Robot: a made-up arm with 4 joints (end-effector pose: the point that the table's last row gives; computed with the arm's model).
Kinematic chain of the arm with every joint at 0, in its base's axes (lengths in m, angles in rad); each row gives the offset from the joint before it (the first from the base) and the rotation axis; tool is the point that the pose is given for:
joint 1: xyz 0 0 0.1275 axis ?
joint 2: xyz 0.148 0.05 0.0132 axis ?
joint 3: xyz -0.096 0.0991 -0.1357 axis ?
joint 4: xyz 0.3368 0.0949 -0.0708 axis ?
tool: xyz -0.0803 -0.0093 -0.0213
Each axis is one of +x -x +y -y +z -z.
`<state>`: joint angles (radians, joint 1 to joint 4).
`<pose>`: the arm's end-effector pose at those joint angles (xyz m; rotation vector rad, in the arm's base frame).
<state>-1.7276 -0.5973 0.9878 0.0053</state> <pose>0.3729 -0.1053 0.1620 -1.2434 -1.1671 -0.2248</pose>
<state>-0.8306 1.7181 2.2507 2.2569</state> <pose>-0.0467 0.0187 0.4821 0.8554 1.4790 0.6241</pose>
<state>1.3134 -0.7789 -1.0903 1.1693</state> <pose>0.2331 0.3399 0.5434 1.2723 -0.6142 -0.5753</pose>
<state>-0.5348 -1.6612 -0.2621 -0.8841</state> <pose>0.3586 0.3246 0.1829 -1.3305 -1.2457 1.2827</pose>
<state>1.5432 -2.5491 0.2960 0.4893</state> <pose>0.1172 -0.3031 0.3278 -1.3618 1.6796 2.1051</pose>
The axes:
joint 1: +x
joint 2: +y
joint 3: -z
joint 4: -z

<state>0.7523 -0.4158 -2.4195 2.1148</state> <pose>-0.2039 0.4626 0.0247 0.6723 -0.5036 0.1302</pose>
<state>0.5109 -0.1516 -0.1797 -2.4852</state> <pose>0.4731 0.3210 0.1153 -0.0320 -0.7150 2.5450</pose>
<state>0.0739 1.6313 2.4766 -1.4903</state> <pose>-0.0579 -0.0995 0.5020 -0.7420 1.5038 -0.6922</pose>
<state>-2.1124 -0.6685 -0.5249 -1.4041</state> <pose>0.4342 -0.2129 -0.1273 -1.8534 1.7994 1.6793</pose>
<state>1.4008 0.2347 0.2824 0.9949</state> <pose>0.3107 0.2935 0.3009 1.0444 1.0282 -0.8890</pose>
